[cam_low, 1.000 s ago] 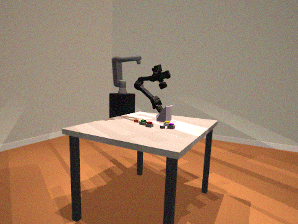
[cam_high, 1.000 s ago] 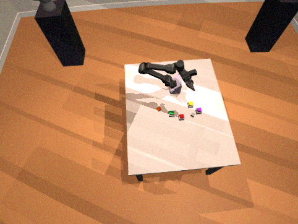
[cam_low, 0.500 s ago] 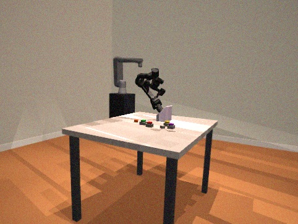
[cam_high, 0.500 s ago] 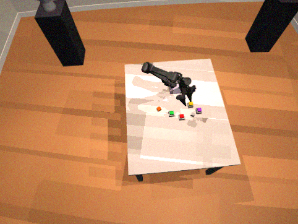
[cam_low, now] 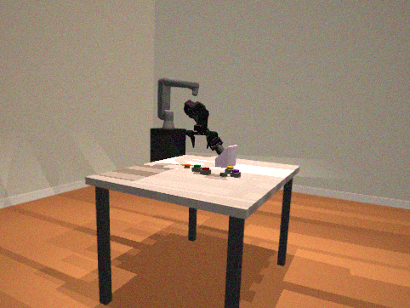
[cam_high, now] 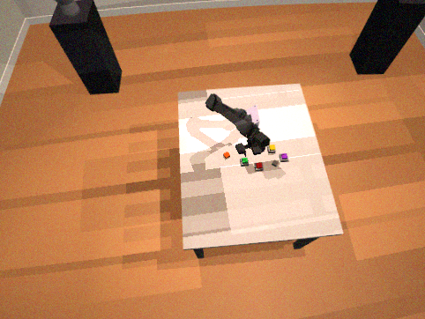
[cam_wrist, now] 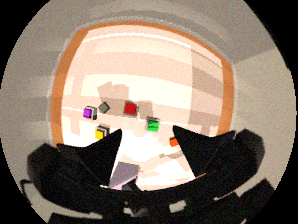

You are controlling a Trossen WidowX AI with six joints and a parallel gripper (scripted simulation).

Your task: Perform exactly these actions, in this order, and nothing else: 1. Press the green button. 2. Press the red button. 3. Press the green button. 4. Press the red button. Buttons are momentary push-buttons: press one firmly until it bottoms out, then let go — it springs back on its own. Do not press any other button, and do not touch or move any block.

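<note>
My gripper tip is 2 cm past the green button, 3 cm to the left of it and 11 cm above it. The rest, counted from my gripper tip: small grey block 16 cm to the left, 14 cm below; then orange block 7 cm behind, 14 cm to the right, 14 cm below; then red button 2 cm ahead, 5 cm to the left, 11 cm below.
</note>
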